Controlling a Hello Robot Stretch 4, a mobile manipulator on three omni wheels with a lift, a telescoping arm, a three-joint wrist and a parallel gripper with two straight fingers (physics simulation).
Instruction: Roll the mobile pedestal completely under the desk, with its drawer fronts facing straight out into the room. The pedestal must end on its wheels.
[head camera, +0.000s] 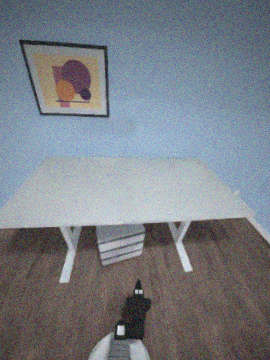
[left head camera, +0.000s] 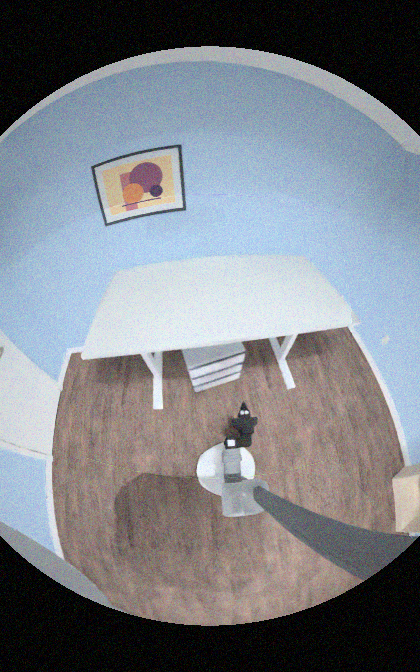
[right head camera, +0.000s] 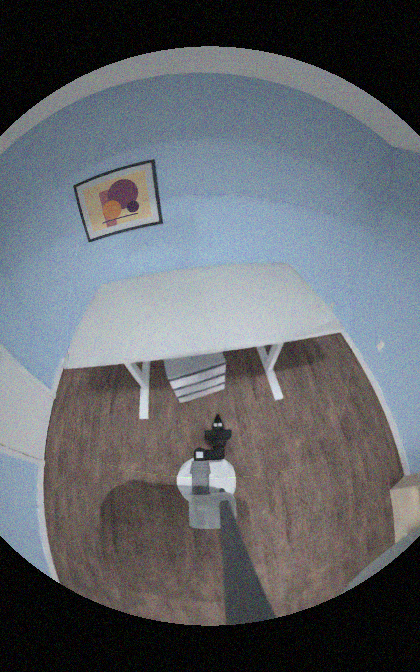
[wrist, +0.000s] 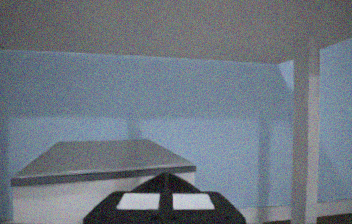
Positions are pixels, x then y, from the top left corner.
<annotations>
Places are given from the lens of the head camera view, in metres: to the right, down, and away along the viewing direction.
white desk (head camera: 63, 191): -0.47, 0.08, 0.88
framed picture (head camera: 68, 79): -0.47, -0.72, 0.93
The marked spots on the white desk and the framed picture are 0.79 m apart.
</annotations>
